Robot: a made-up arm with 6 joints.
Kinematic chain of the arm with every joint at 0, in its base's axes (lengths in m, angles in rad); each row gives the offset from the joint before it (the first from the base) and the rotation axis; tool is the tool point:
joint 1: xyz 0 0 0.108 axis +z
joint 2: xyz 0 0.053 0 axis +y
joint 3: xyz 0 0 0.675 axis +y
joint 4: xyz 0 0 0.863 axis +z
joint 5: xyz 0 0 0 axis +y
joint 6: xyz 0 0 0.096 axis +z
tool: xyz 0 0 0
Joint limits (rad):
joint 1: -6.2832..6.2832
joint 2: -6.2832..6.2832
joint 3: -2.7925..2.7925
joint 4: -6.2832..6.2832
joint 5: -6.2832..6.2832
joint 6: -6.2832..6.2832
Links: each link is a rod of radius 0.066 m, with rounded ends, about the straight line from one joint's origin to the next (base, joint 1, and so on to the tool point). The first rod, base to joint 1, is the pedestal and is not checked.
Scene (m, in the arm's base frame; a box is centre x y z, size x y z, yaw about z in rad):
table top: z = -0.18
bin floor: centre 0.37 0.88 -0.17 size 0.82 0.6 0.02 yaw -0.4
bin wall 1: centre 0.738 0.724 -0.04 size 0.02 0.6 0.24 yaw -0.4
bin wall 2: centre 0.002 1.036 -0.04 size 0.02 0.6 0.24 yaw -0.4
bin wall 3: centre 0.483 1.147 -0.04 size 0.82 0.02 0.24 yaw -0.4
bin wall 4: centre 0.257 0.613 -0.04 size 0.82 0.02 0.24 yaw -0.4
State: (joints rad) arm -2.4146 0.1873 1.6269 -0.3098 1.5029 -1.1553
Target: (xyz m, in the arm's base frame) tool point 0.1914 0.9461 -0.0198
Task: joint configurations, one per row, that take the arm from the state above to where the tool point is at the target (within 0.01 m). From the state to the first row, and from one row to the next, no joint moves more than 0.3 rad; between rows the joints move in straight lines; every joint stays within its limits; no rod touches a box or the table.
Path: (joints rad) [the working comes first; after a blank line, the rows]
Joints at the target: -4.9180 0.6351 1.7123 -0.5176 1.4636 -1.1553
Straight joint move there: touches bin wall 2.

1: -2.6927 0.2051 1.6348 -0.3332 1.5029 -1.1553
2: -2.9708 0.2229 1.6427 -0.3566 1.5029 -1.1553
3: -3.2489 0.2406 1.6506 -0.3800 1.5030 -1.1553
4: -3.5270 0.2584 1.6585 -0.4034 1.5030 -1.1553
5: -3.8051 0.2762 1.6664 -0.4268 1.5030 -1.1553
6: -4.0832 0.2940 1.6742 -0.4502 1.5030 -1.1553
7: -4.3614 0.3118 1.6821 -0.4736 1.5030 -1.1553
8: -4.6395 0.3295 1.6900 -0.4970 1.5031 -1.1553
9: -4.9176 0.3473 1.6979 -0.5204 1.5031 -1.1553
10: -4.9180 0.6351 1.7123 -0.5176 1.4636 -1.1553

